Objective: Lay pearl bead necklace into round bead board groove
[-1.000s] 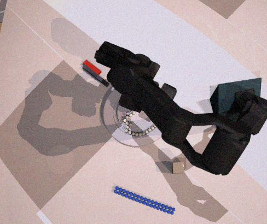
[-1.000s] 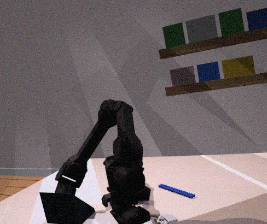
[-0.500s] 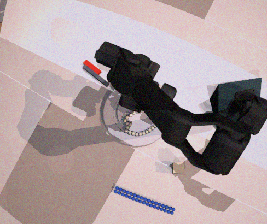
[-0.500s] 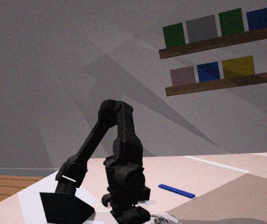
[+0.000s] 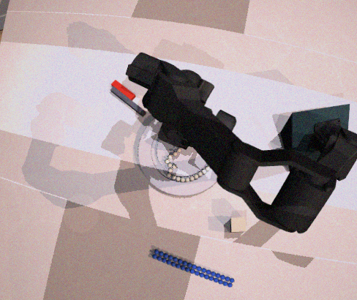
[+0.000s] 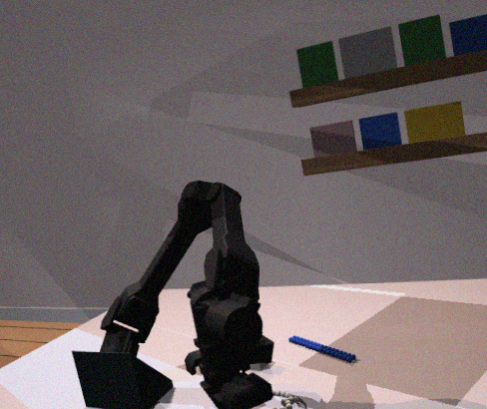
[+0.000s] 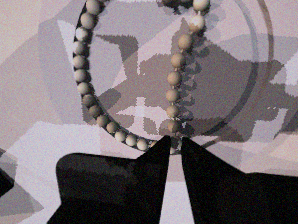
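The round bead board is 30 mm ahead of my gripper tip, 50 mm to the left of it and 10 mm below it. From my gripper tip the other things lie so: small beige cube 50 mm behind, 230 mm to the left; then grey block 130 mm ahead, 120 mm to the right, 20 mm below.
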